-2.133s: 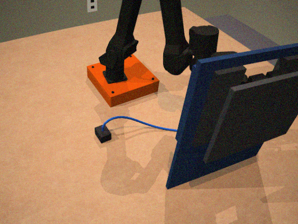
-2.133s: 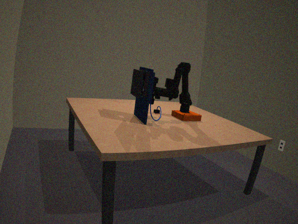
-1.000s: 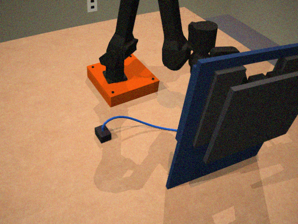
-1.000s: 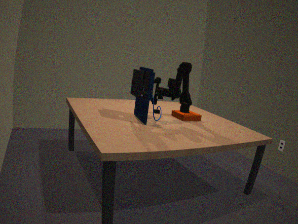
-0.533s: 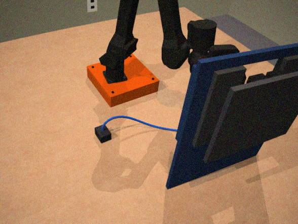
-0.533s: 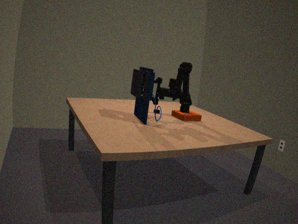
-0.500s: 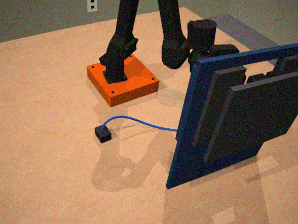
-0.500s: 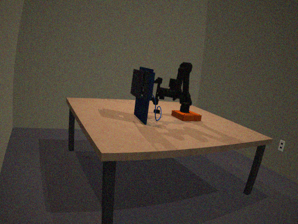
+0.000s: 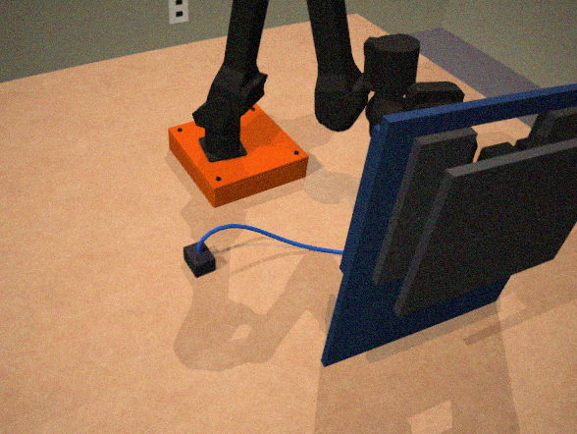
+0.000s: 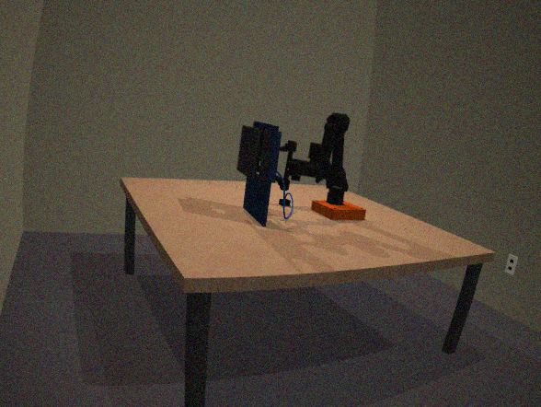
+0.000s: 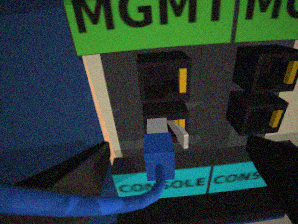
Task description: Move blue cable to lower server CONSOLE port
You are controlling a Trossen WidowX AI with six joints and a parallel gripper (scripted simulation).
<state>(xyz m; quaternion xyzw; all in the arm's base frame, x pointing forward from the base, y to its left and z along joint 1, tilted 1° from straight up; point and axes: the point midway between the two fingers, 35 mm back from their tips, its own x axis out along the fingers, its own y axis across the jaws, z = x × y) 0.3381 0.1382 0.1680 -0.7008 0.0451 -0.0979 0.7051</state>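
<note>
The blue plug is 30 mm ahead of my gripper tip and 10 mm to the right of it. From my gripper tip the other things lie so: black block 180 mm behind, 230 mm to the right, 200 mm below.
</note>
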